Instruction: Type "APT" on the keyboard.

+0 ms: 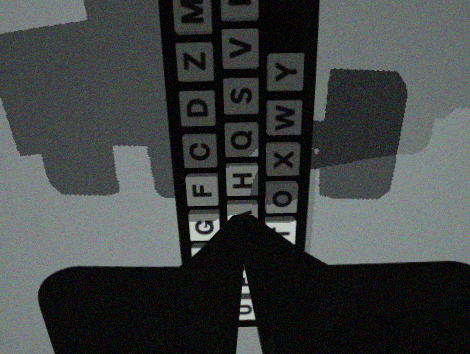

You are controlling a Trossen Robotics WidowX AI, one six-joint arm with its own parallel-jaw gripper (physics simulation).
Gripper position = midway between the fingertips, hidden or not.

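There is a black keyboard (231, 139) that I can see. I can see my own gripper (242, 225) as well.
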